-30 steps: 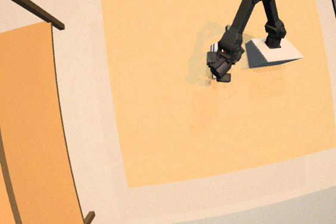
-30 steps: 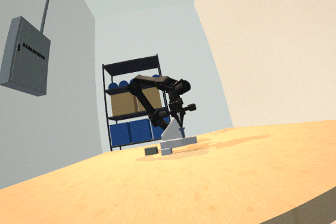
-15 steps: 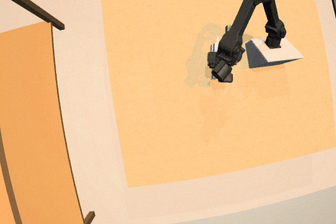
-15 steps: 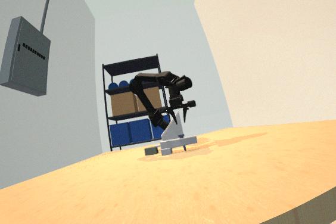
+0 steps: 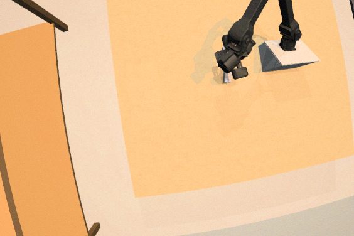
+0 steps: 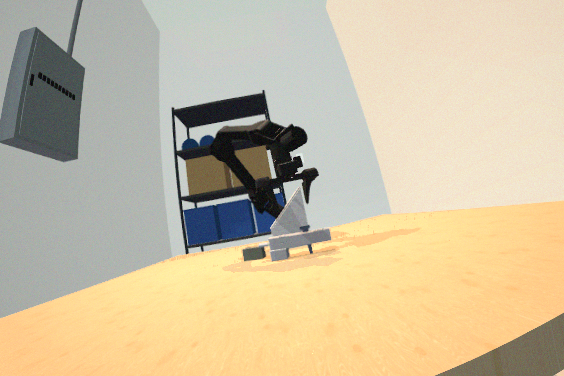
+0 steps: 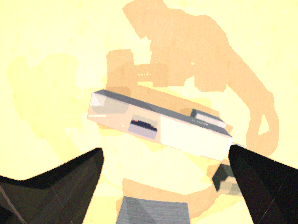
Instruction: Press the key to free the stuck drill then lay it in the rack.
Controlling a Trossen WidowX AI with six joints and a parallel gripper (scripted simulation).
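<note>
Right now the drill shank is 100 mm below my gripper tip, 60 mm to the right of it and 30 mm behind it. Round my gripper tip: grey block: 100 mm below, 20 mm behind; dark box: 150 mm to the right, 130 mm below, 120 mm behind; blue key: 90 mm below, 20 mm to the left, 10 mm behind.
</note>
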